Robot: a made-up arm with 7 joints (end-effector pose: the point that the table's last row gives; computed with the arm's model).
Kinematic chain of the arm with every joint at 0, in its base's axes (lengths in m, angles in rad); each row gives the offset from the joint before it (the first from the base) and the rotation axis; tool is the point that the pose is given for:
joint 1: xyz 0 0 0.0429 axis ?
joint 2: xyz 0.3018 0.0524 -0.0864 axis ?
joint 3: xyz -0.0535 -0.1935 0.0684 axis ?
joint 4: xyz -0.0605 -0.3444 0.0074 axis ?
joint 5: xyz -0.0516 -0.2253 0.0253 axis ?
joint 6: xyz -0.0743 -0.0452 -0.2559 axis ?
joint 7: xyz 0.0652 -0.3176 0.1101 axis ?
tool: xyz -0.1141 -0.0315 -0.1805
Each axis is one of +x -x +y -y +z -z.
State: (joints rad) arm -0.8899 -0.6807 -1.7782 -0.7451 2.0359 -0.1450 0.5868
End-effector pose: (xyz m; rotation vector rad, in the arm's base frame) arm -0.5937 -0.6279 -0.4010 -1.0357 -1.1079 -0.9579
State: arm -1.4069 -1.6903 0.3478 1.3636 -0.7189 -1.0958 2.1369
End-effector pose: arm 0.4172 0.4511 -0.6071 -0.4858 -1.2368 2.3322
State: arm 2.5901 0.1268 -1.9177 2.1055 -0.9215 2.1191 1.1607
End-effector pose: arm -0.0202 0.2862 0.5020 -1.2518 -0.2300 2.3988
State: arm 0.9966 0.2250 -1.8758 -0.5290 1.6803 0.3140 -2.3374
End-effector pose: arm 0.5492 0.2804 -0.6251 1.7110 -0.9394 -0.1536
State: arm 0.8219 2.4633 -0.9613 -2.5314 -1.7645 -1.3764 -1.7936
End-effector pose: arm 0.0850 0.7525 0.0261 -0.3556 0.0767 -2.0280
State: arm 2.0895 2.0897 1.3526 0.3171 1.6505 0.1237 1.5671
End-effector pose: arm -0.9175 0.1096 -0.2760 1.4621 2.3478 1.1421
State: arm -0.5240 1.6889 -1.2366 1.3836 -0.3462 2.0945 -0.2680
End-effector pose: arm -0.1191 0.1233 -0.7750 0.8309 -0.8647 -2.2739
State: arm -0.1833 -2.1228 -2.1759 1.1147 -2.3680 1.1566 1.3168
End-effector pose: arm 0.0670 0.2475 -0.0063 -2.0289 -1.0844 0.7539
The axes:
joint 1: -y
joint 2: -z
joint 3: -x
joint 4: +z
joint 5: +y
joint 6: -z
joint 7: +y

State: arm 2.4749 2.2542 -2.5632 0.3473 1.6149 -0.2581 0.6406
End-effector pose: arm -0.2268 -0.2061 1.1351 -0.3734 -2.9466 0.8555
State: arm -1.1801 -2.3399 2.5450 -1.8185 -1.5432 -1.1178 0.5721
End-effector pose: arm 0.2556 -0.6131 -0.4963 -0.5159 -1.6484 -0.8989
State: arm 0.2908 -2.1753 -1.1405 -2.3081 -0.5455 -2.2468 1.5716
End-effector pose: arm 0.9569 0.0426 0.0004 -2.0230 1.5881 1.5681
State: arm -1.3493 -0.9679 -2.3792 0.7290 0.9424 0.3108 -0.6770
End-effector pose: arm -0.7254 0.4321 0.1188 2.5349 1.1101 -0.6306
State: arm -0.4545 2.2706 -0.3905 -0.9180 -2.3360 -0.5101 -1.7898
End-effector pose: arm 0.0887 1.0030 0.1929 -2.4456 0.4000 1.4776
